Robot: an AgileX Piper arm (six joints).
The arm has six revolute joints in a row. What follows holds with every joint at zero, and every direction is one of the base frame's. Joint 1 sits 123.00 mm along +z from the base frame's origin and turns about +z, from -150.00 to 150.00 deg. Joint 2 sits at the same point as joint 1 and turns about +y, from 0.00 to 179.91 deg. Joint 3 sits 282.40 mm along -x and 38.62 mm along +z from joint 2 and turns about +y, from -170.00 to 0.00 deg. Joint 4 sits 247.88 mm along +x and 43.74 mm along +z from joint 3 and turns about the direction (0.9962, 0, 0.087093), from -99.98 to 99.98 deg. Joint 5 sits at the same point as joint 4 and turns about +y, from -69.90 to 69.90 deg. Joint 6 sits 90.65 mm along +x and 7.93 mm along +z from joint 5 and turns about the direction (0.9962, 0, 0.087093), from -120.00 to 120.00 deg. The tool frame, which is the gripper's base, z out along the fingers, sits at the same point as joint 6; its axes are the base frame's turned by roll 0.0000, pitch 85.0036 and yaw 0.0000 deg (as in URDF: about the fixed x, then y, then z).
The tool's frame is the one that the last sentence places.
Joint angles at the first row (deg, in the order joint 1, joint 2, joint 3, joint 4, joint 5, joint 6):
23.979 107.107 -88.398 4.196 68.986 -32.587
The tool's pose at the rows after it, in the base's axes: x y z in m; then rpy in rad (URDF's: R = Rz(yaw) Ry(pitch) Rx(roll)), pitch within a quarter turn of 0, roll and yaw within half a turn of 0:
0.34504 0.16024 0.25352 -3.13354 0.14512 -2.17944
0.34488 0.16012 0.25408 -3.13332 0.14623 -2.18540
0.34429 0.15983 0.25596 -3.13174 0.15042 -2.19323
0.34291 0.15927 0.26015 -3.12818 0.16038 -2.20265
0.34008 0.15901 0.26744 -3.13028 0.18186 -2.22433
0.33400 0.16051 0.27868 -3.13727 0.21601 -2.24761
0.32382 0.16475 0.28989 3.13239 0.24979 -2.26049
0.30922 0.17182 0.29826 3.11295 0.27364 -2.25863
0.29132 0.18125 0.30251 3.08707 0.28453 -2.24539
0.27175 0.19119 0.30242 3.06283 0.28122 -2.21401
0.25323 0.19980 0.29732 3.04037 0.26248 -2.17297
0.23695 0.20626 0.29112 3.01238 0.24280 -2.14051
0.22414 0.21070 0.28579 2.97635 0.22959 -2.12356
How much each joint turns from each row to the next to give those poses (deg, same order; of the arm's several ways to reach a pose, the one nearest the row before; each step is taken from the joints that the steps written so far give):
0.001 -0.014 0.000 -0.024 0.000 0.226
-0.001 -0.085 0.001 -0.024 0.000 0.351
0.000 -0.285 0.000 -0.018 -0.001 0.471
0.000 -0.632 -0.001 0.033 0.001 0.571
0.017 -1.100 0.000 0.539 0.000 1.143
0.363 -1.787 0.114 1.015 0.001 1.456
0.980 -2.184 0.632 1.258 0.000 1.376
1.745 -2.392 1.440 1.278 0.000 1.216
2.453 -2.313 2.117 1.289 0.000 1.168
2.900 -2.060 2.623 1.040 0.000 0.604
2.862 -1.486 2.915 0.784 0.000 0.051
2.393 -1.125 2.727 1.104 0.000 -0.062
1.661 -0.805 2.213 1.702 -0.001 -0.138

